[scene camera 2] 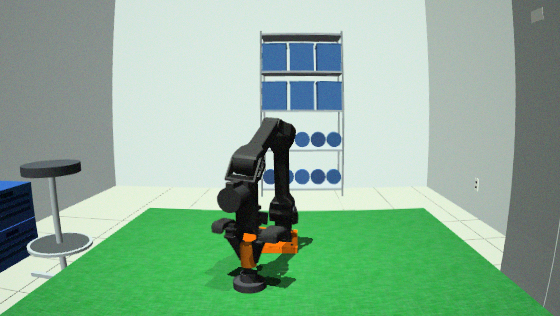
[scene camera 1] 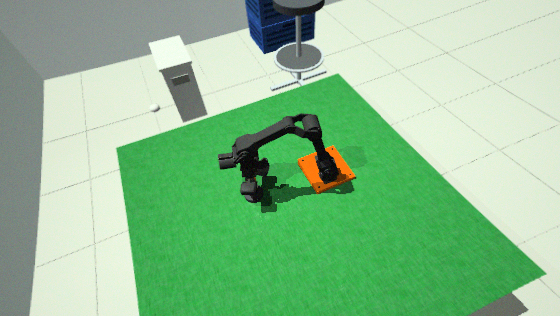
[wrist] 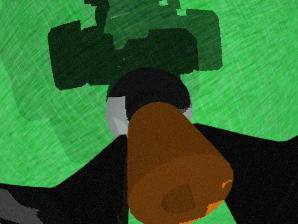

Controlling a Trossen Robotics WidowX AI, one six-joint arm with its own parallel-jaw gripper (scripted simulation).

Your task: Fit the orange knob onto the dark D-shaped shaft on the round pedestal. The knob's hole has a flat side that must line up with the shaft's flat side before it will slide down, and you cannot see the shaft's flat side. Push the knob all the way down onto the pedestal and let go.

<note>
My gripper (scene camera 2: 248, 261) carries an orange knob. I also see a round dark pedestal (wrist: 142, 86).
My gripper also shows in the wrist view (wrist: 160, 136).
</note>
